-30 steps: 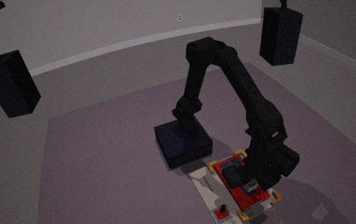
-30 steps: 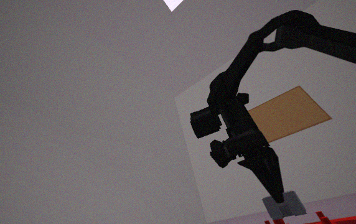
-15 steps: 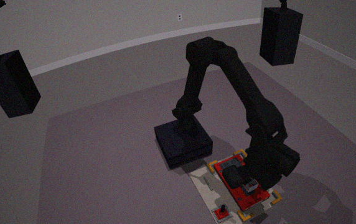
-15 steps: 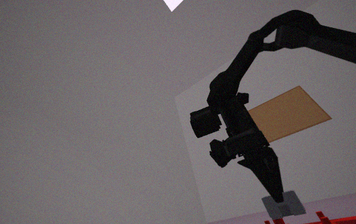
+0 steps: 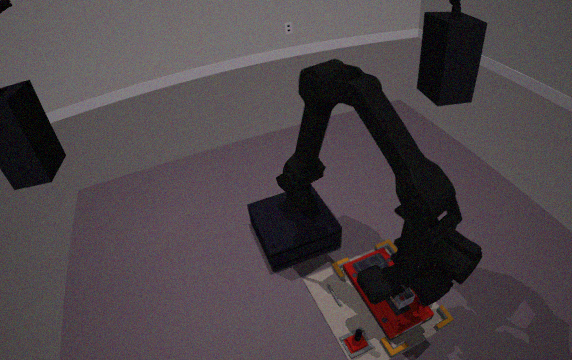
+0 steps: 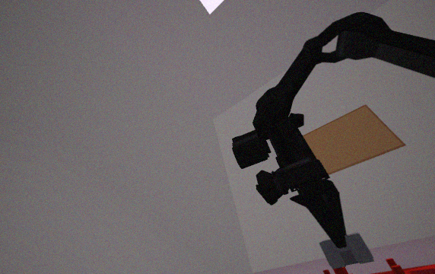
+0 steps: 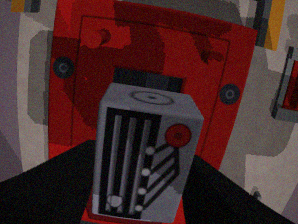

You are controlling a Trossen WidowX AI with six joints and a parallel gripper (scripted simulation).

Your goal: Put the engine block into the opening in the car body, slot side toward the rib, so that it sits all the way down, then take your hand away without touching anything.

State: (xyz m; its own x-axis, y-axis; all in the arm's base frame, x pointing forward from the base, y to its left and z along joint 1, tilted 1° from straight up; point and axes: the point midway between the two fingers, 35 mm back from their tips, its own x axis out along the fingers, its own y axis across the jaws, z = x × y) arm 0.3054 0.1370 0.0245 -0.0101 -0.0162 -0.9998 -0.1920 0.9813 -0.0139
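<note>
The engine block is 1 cm below my gripper tip.
</note>
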